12 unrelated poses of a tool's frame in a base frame.
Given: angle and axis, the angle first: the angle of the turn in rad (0 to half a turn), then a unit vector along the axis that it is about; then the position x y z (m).
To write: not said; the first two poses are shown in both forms.
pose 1, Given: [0.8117 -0.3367 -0.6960 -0.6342 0.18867 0.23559 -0.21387]
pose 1, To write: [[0.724 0.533 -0.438 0.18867], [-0.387 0.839 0.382 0.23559], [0.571 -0.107 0.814 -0.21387], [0 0 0 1]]
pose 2, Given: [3.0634 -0.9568 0.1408 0.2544 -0.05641 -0.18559 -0.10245]
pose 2, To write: [[0.831 -0.289 -0.475 -0.05641], [-0.249 -0.957 0.146 -0.18559], [-0.497 -0.003 -0.868 -0.10245], [0 0 0 1]]
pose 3, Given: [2.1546 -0.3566 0.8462 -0.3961 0.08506 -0.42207 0.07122]
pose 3, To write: [[-0.354 -0.138 0.925 0.08506], [-0.799 0.559 -0.222 -0.42207], [-0.487 -0.817 -0.308 0.07122], [0 0 0 1]]
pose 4, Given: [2.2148 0.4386 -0.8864 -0.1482 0.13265 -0.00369 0.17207]
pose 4, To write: [[-0.293 -0.504 -0.813 0.13265], [-0.741 0.657 -0.141 -0.00369], [0.605 0.561 -0.565 0.17207], [0 0 0 1]]
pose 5, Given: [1.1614 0.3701 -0.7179 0.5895 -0.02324 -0.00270 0.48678]
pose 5, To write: [[0.481 -0.701 -0.527 -0.02324], [0.381 0.708 -0.594 -0.00270], [0.790 0.085 0.607 0.48678], [0 0 0 1]]
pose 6, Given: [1.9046 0.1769 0.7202 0.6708 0.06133 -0.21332 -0.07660]
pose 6, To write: [[-0.286 -0.465 0.838 0.06133], [0.803 0.361 0.474 -0.21332], [-0.523 0.809 0.270 -0.07660], [0 0 0 1]]
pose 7, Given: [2.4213 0.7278 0.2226 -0.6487 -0.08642 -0.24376 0.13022]
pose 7, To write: [[0.176 0.712 -0.680 -0.08642], [-0.144 -0.665 -0.733 -0.24376], [-0.974 0.227 -0.015 0.13022], [0 0 0 1]]
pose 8, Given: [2.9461 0.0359 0.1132 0.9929 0.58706 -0.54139 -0.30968]
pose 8, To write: [[-0.978 -0.185 0.093 0.58706], [0.201 -0.956 0.216 -0.54139], [0.049 0.230 0.972 -0.30968], [0 0 0 1]]
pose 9, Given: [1.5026 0.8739 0.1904 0.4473 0.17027 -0.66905 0.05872]
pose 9, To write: [[0.780 -0.291 0.554 0.17027], [0.601 0.102 -0.792 -0.66905], [0.174 0.951 0.255 0.05872], [0 0 0 1]]
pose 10, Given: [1.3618 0.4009 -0.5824 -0.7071 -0.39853 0.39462 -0.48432]
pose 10, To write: [[0.335 0.507 -0.794 -0.39853], [-0.877 0.476 -0.066 0.39462], [0.345 0.719 0.604 -0.48432], [0 0 0 1]]
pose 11, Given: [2.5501 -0.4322 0.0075 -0.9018 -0.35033 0.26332 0.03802]
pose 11, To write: [[-0.488 0.497 0.717 -0.35033], [-0.509 -0.830 0.229 0.26332], [0.709 -0.253 0.658 0.03802], [0 0 0 1]]
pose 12, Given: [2.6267 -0.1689 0.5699 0.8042 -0.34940 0.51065 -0.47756]
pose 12, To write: [[-0.817 -0.576 0.027 -0.34940], [0.216 -0.263 0.940 0.51065], [-0.535 0.774 0.339 -0.47756], [0 0 0 1]]
